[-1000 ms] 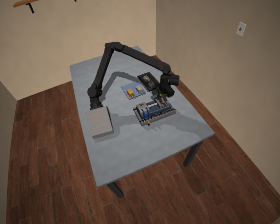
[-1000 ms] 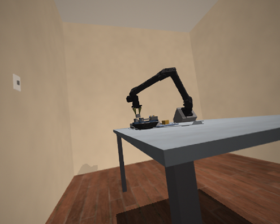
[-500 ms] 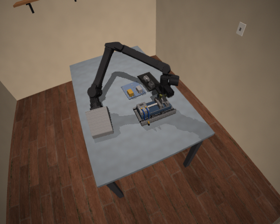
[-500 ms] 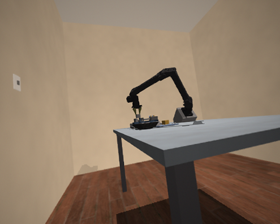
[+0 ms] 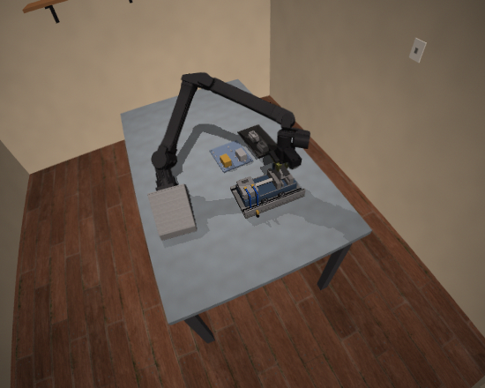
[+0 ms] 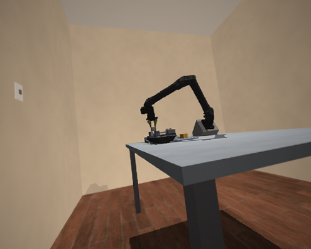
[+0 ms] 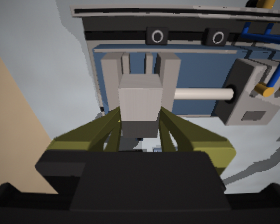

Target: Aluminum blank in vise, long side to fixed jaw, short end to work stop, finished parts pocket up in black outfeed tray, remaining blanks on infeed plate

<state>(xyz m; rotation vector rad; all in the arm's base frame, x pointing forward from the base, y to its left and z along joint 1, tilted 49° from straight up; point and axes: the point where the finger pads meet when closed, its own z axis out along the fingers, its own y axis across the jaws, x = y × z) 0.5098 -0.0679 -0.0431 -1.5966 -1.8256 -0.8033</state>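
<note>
Now: hand 100 mm above the blue vise base and 70 mm past it. From my hand the other things lie so: yellow brass blank: 240 mm to the left, 210 mm behind, 110 mm below.
</note>
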